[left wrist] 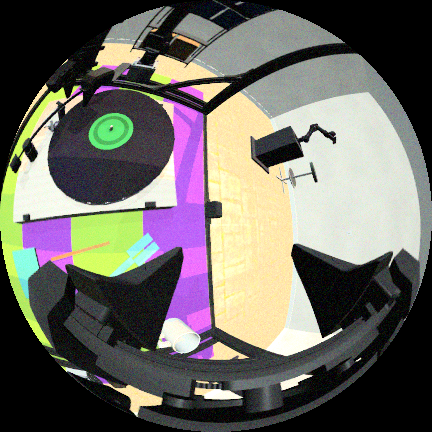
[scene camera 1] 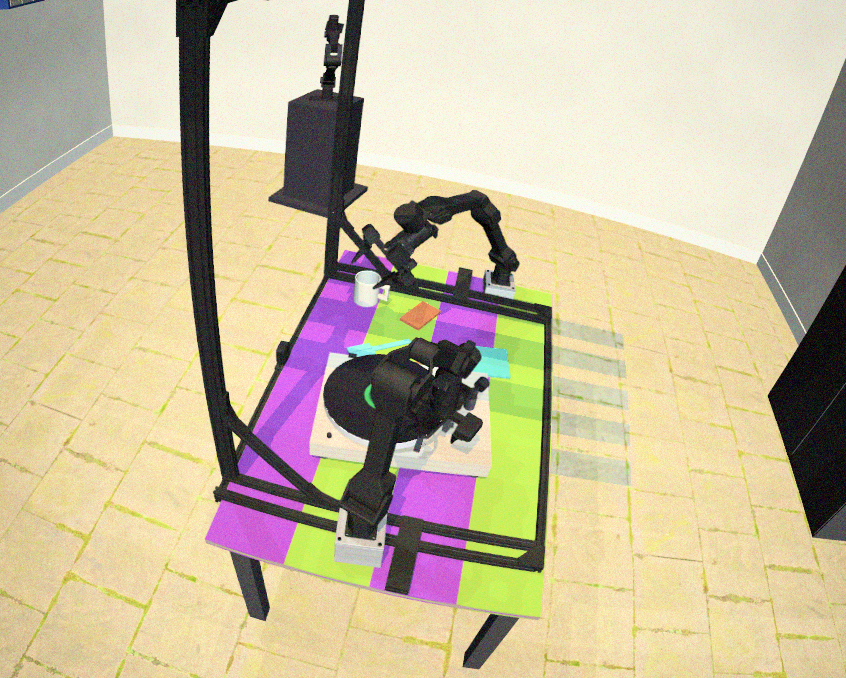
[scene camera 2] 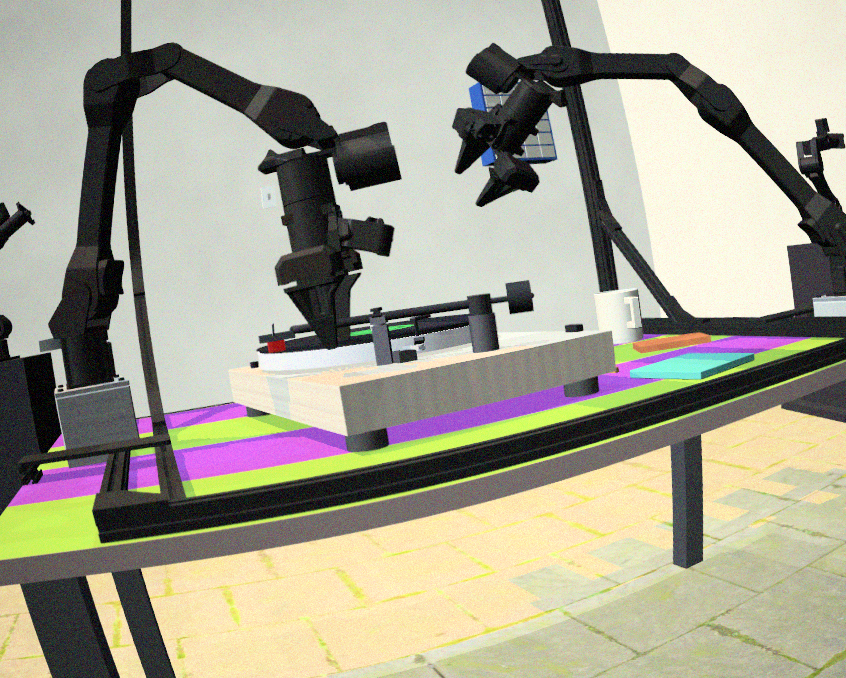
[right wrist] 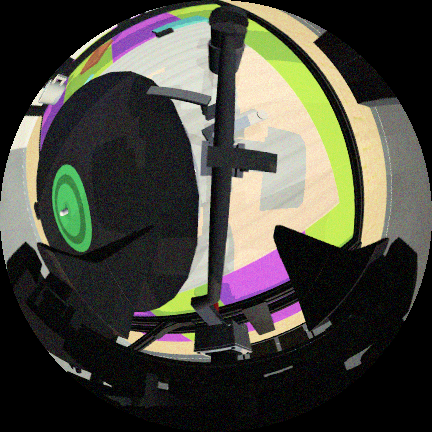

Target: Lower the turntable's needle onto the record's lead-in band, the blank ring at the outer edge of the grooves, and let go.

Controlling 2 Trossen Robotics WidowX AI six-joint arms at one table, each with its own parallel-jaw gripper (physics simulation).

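Pixels of known places: left gripper, fingertip midpoint: [left wrist: 239,252] [scene camera 1: 361,276] [scene camera 2: 467,188]; right gripper, fingertip midpoint: [left wrist: 75,101] [scene camera 1: 436,433] [scene camera 2: 339,344] [right wrist: 215,232]; left arm's base, link origin: [scene camera 1: 500,279]; right arm's base, link origin: [left wrist: 145,61] [scene camera 1: 361,525] [scene camera 2: 89,384] [right wrist: 223,353].
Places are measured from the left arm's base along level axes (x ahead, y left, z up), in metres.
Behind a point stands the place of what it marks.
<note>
The turntable [scene camera 1: 466,462] {x 0.804, y -0.124, z 0.017 m} [scene camera 2: 459,381] {x 0.687, y -0.065, z -0.001 m} [left wrist: 45,200] {x 0.519, y -0.191, z 0.016 m} [right wrist: 320,185] {x 0.772, y -0.090, z 0.016 m} carries a black record [scene camera 1: 342,402] {x 0.691, y -0.429, z 0.044 m} [left wrist: 110,170] {x 0.554, y -0.346, z 0.044 m} [right wrist: 125,125] {x 0.647, y -0.215, z 0.044 m} with a green label. Its black tonearm [scene camera 2: 423,310] {x 0.672, y -0.146, z 0.066 m} [right wrist: 222,200] {x 0.725, y -0.185, z 0.070 m} lies at the arm rest [right wrist: 216,157] {x 0.708, y -0.179, z 0.075 m}, outside the record. The headshell [right wrist: 206,307] {x 0.791, y -0.236, z 0.064 m}, with a red part, is beside the record's edge; needle and lead-in band cannot be made out. My right gripper [scene camera 2: 337,328] {x 0.747, y -0.201, z 0.043 m} [right wrist: 215,232] {x 0.747, y -0.201, z 0.043 m} is open and empty, low over the turntable, one finger at each side of the tonearm tube in the right wrist view. My left gripper [scene camera 1: 367,271] {x 0.422, y -0.429, z 0.226 m} [scene camera 2: 469,188] {x 0.422, y -0.429, z 0.226 m} [left wrist: 239,252] {x 0.422, y -0.429, z 0.226 m} is open and empty, high near the mug.
A white mug [scene camera 1: 365,289] {x 0.192, y -0.431, z 0.020 m} [scene camera 2: 615,315] {x 0.183, y -0.405, z -0.001 m} [left wrist: 182,336] {x 0.119, y -0.444, z -0.025 m}, an orange block [scene camera 1: 420,315] {x 0.207, y -0.254, z -0.039 m} [scene camera 2: 670,343] {x 0.227, y -0.230, z -0.041 m} and a teal slab [scene camera 1: 492,362] {x 0.378, y -0.036, z -0.039 m} [scene camera 2: 692,365] {x 0.396, y -0.027, z -0.039 m} lie beyond the turntable in scene camera 1. A light-blue item [scene camera 1: 377,347] {x 0.376, y -0.369, z -0.043 m} lies at its far edge. A black frame [scene camera 1: 545,423] {x 0.606, y 0.101, z -0.030 m} borders the table.
</note>
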